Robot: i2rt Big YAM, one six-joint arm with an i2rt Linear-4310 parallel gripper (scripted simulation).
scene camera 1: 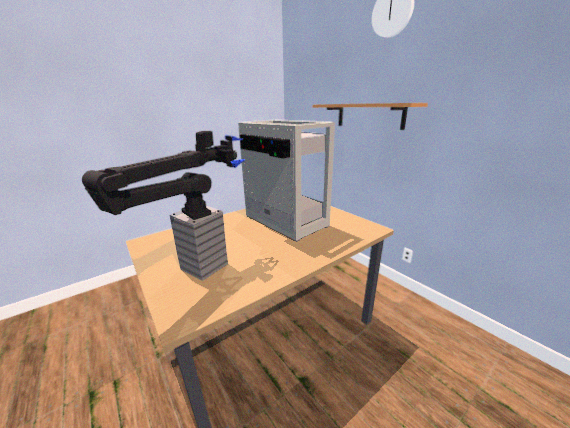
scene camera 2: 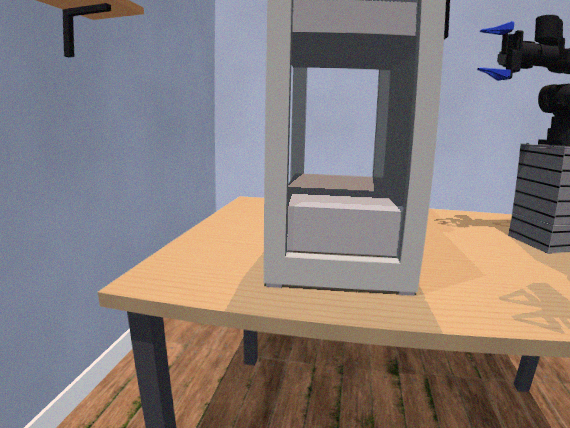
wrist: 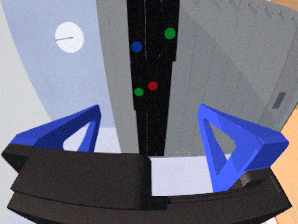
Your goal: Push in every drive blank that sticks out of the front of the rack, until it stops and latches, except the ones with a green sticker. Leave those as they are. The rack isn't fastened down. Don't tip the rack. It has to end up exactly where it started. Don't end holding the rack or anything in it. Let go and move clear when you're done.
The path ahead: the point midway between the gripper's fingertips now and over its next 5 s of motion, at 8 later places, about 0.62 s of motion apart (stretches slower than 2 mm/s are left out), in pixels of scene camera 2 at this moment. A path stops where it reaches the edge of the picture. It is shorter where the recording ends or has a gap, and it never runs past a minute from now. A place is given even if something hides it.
My gripper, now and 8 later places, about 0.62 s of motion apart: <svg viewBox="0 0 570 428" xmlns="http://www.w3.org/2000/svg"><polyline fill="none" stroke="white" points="479,49 464,45 446,37 442,40 434,50 449,48 451,46 431,44 426,42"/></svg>
